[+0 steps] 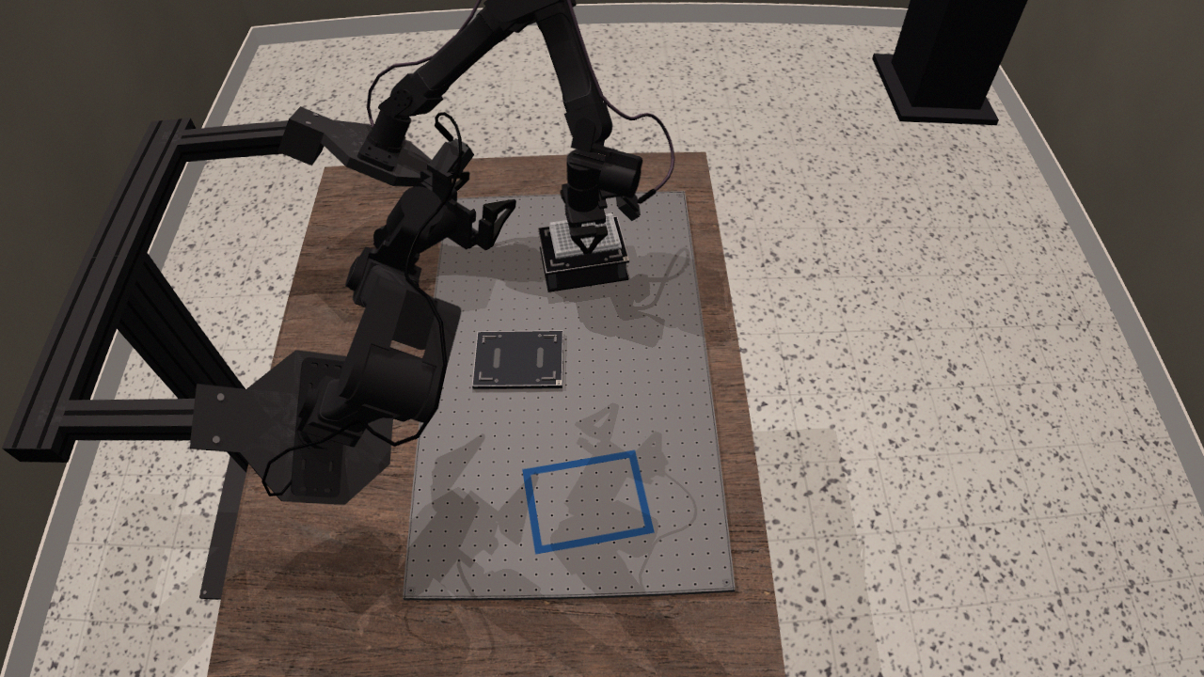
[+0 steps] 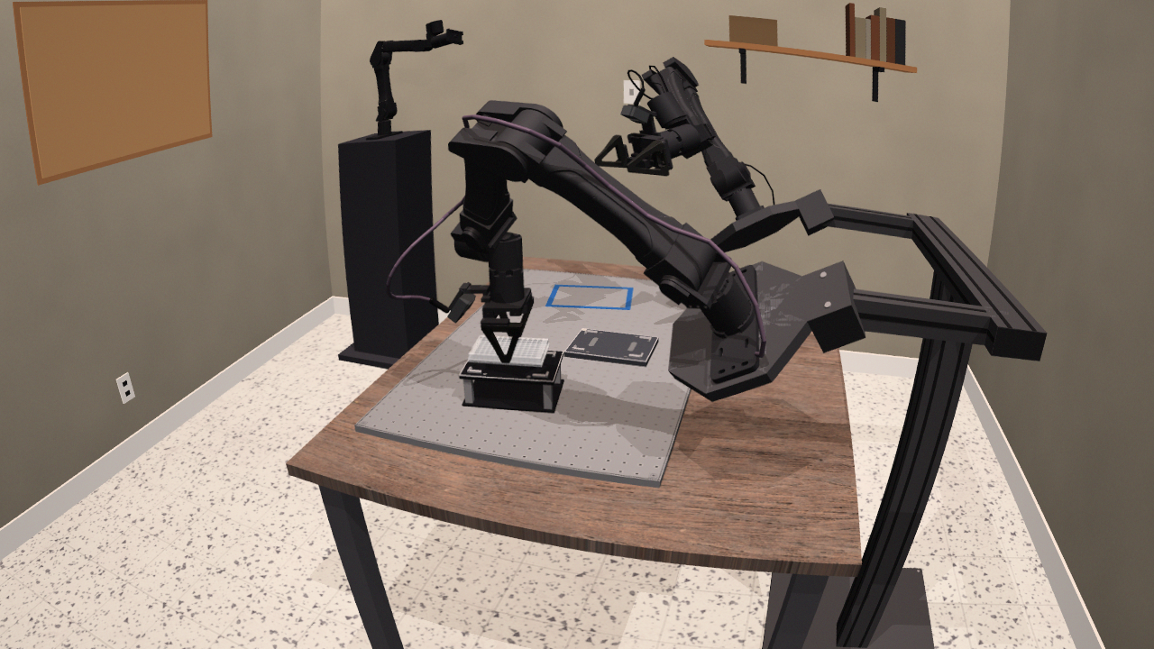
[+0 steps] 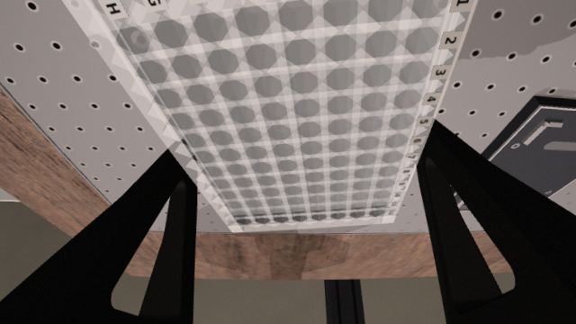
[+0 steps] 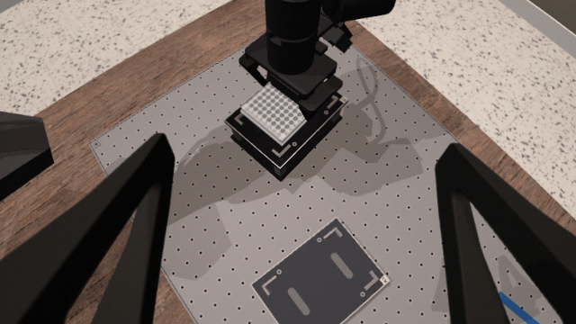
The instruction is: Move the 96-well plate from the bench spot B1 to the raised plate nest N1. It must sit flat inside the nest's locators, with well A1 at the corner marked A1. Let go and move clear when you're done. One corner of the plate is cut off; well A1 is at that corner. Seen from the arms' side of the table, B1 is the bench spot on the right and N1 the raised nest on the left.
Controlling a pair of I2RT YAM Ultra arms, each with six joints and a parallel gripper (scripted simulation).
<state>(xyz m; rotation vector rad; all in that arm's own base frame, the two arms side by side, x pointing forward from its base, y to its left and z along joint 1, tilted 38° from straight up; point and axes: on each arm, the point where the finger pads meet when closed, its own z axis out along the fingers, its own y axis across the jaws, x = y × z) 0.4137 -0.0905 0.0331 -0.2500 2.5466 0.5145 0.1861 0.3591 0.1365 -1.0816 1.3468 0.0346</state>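
Now: the raised black nest 3 cm below my left hand. Also, from my left hand: clear 96-well plate (right at my left hand).
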